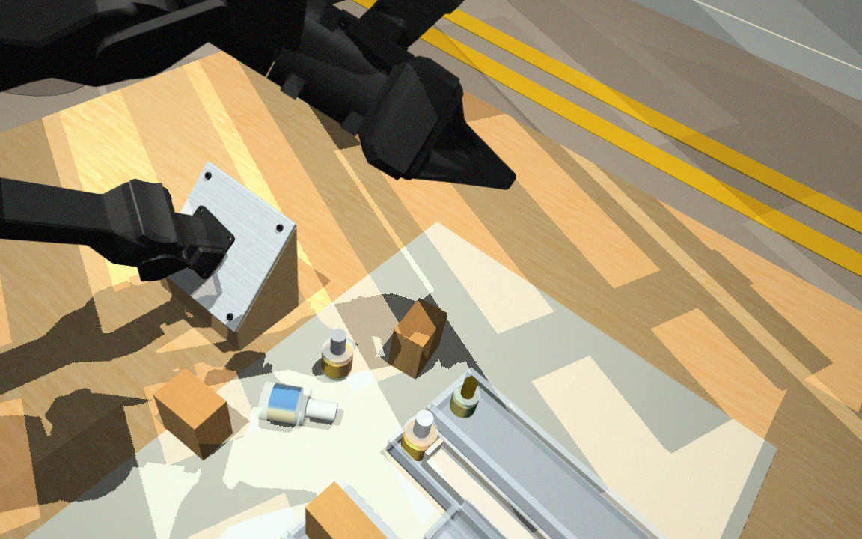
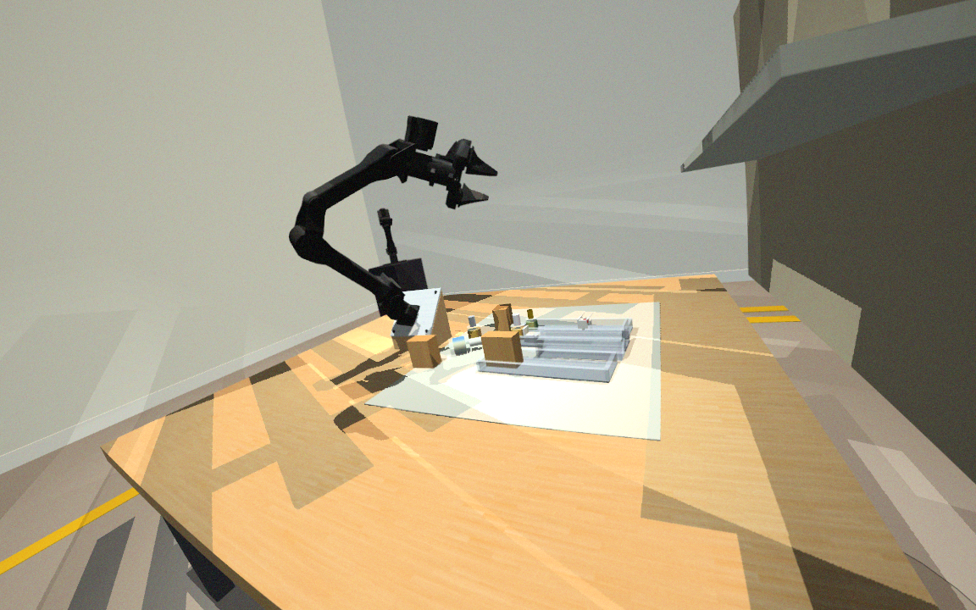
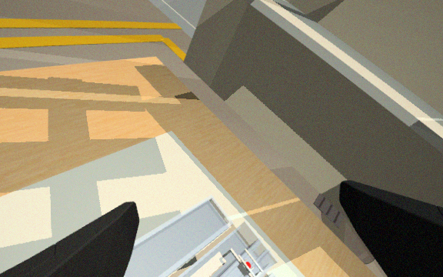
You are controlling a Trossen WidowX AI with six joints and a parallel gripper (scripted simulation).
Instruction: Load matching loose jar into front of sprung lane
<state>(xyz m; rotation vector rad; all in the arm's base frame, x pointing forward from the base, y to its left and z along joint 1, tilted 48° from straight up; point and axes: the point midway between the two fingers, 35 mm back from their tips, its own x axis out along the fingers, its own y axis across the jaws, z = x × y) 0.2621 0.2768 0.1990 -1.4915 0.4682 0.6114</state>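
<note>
Now: the pale mat 390 mm below my gripper tip, 70 mm ahead of it and 30 mm to the right of it.
</note>
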